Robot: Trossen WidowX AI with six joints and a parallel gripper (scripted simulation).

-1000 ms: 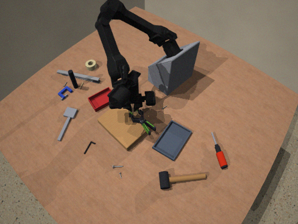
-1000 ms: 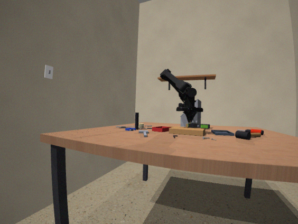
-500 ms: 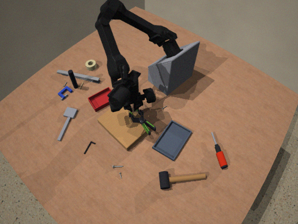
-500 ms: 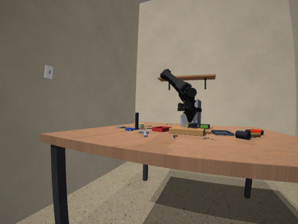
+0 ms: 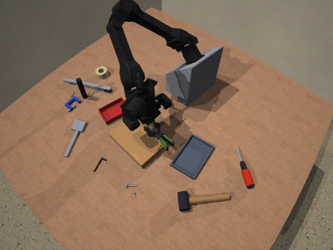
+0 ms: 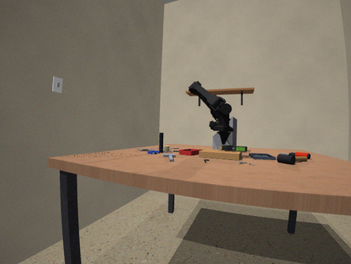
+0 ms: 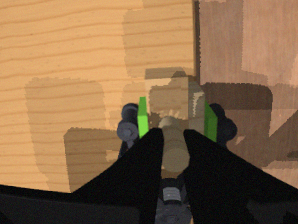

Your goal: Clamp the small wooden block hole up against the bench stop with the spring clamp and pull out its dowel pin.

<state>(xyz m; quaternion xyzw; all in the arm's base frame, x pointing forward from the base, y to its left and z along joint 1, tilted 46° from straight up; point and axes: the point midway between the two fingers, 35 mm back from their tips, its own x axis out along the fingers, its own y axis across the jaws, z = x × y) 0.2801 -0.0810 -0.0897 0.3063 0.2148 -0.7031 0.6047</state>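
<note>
The dowel pin lies 40 mm below my hand. Round my hand: small wooden block: 60 mm below; then wooden board: 80 mm below, 60 mm ahead; then bench stop: 60 mm below, 10 mm behind.
</note>
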